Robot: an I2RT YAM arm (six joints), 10 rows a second.
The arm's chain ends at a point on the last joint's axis. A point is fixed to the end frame.
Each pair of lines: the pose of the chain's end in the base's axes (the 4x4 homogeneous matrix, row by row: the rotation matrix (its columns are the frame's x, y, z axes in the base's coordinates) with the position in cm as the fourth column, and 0 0 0 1 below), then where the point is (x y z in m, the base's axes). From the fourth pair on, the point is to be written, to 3 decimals.
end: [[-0.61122 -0.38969 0.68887 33.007], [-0.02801 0.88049 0.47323 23.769], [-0.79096 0.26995 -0.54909 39.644], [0 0 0 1]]
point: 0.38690 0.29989 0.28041
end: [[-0.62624 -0.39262 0.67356 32.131], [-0.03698 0.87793 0.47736 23.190], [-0.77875 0.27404 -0.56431 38.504], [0 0 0 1]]
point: 0.37528 0.29415 0.26767
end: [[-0.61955 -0.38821 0.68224 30.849], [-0.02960 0.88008 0.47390 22.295], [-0.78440 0.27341 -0.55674 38.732], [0 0 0 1]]
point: 0.36398 0.28515 0.27064
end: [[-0.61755 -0.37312 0.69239 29.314], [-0.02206 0.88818 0.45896 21.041], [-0.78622 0.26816 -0.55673 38.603], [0 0 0 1]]
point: 0.350 0.271 0.269
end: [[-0.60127 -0.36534 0.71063 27.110], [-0.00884 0.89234 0.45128 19.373], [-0.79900 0.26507 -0.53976 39.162], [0 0 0 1]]
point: 0.331 0.254 0.276
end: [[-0.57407 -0.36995 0.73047 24.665], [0.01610 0.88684 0.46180 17.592], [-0.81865 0.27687 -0.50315 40.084], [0 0 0 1]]
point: 0.311 0.239 0.289
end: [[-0.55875 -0.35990 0.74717 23.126], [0.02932 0.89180 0.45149 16.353], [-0.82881 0.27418 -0.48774 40.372], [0 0 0 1]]
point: 0.299 0.226 0.294
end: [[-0.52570 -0.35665 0.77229 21.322], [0.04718 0.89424 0.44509 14.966], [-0.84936 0.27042 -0.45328 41.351], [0 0 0 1]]
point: 0.286 0.212 0.307
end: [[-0.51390 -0.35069 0.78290 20.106], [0.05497 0.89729 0.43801 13.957], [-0.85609 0.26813 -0.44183 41.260], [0 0 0 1]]
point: 0.276 0.202 0.307
